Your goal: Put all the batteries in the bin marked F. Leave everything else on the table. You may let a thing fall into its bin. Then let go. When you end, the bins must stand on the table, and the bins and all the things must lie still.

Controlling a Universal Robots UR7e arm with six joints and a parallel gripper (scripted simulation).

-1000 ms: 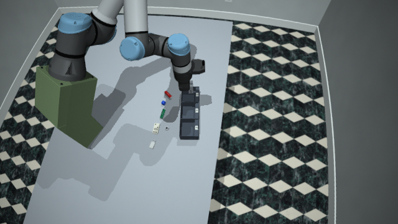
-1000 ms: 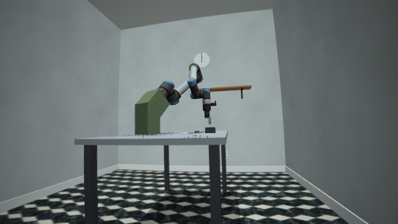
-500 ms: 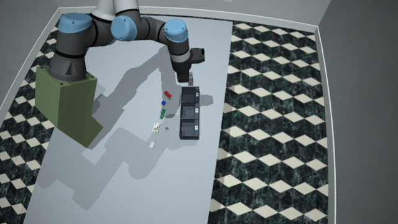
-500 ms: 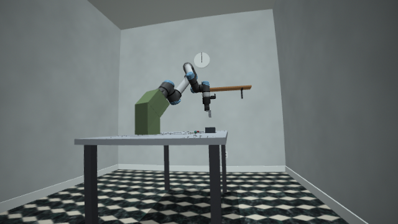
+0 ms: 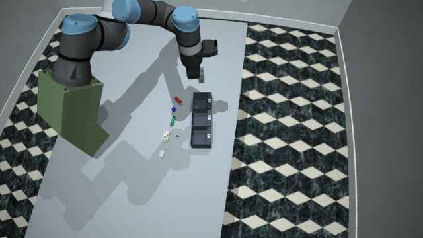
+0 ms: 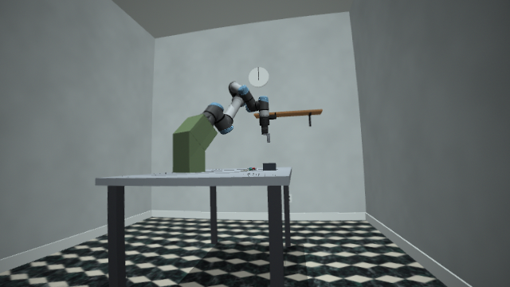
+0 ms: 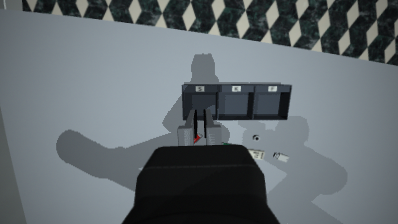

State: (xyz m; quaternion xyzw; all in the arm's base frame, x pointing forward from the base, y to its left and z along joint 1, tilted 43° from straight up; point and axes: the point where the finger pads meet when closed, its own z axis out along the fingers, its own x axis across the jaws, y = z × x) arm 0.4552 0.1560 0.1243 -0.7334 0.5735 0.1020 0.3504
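Now: the green battery 210 mm below my hand, 120 mm to the right of it and 110 mm behind it. Also, from my hand: dark bin: 190 mm below, 80 mm to the right, 20 mm ahead; then red battery: 210 mm below, 120 mm behind, 20 mm to the right; then blue die: 210 mm below, 120 mm behind, 70 mm to the right.
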